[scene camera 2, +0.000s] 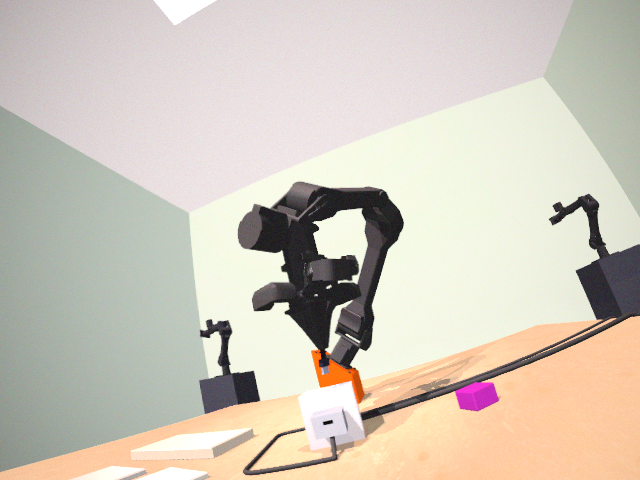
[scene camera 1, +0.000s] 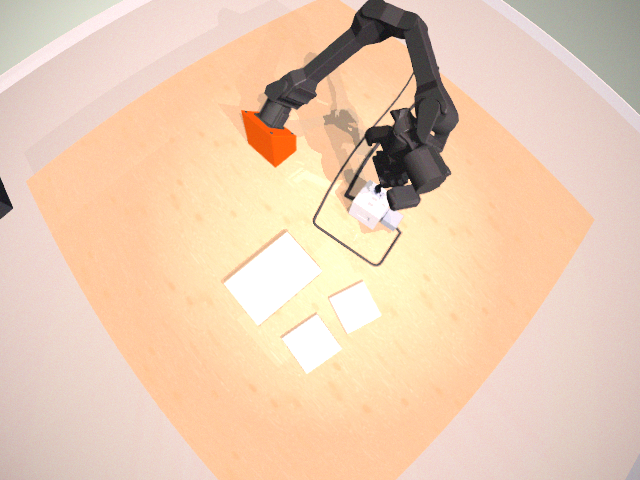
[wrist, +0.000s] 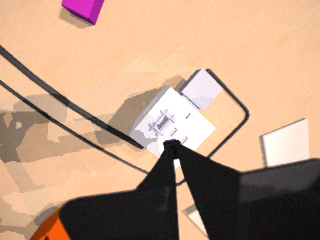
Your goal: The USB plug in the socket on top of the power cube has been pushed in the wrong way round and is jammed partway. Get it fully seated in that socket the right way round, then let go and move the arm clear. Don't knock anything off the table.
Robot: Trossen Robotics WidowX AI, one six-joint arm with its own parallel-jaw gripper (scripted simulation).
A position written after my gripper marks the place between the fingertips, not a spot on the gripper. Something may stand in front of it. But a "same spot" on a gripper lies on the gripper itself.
Scene:
My gripper shows in scene camera 2, in scene camera 1 (382,184) and in the wrist view. One and the same spot on my gripper: (wrist: 274,195) is (scene camera 2: 315,304).

